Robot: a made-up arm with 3 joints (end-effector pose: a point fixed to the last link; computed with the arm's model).
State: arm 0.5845 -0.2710 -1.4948
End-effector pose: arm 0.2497 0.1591 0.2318 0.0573 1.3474 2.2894
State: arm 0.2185 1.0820 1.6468
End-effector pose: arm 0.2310 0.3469 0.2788 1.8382 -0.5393 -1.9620
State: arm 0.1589 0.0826 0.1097
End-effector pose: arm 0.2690 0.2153 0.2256 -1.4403 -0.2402 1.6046
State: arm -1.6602 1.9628 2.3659
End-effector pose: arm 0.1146 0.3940 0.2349 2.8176 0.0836 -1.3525
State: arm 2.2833 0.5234 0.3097
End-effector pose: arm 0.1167 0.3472 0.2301 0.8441 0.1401 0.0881
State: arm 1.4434 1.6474 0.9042
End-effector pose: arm 0.2711 0.3571 0.2985 0.6499 0.2133 -1.2123
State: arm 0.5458 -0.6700 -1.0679
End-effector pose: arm 0.2706 0.1238 0.2644 -1.4418 1.3667 0.9907
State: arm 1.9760 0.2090 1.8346
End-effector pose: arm 0.1490 0.3114 0.1760 0.5140 -0.3360 -1.1442
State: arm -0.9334 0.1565 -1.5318
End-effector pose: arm 0.2136 0.2230 0.3529 -2.5729 0.5577 -0.0132
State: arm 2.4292 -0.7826 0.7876
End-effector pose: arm 0.0646 0.2466 0.1157 0.4857 -0.5560 0.5997
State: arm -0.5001 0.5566 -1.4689
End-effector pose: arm 0.2379 0.2459 0.2832 -1.6500 0.9200 0.9189
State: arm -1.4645 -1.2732 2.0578
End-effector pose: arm 0.0519 0.2852 0.4156 -0.9525 1.3339 -2.4049
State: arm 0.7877 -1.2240 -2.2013
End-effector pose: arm 0.2878 0.1308 0.3034 2.4696 0.3047 -1.7397
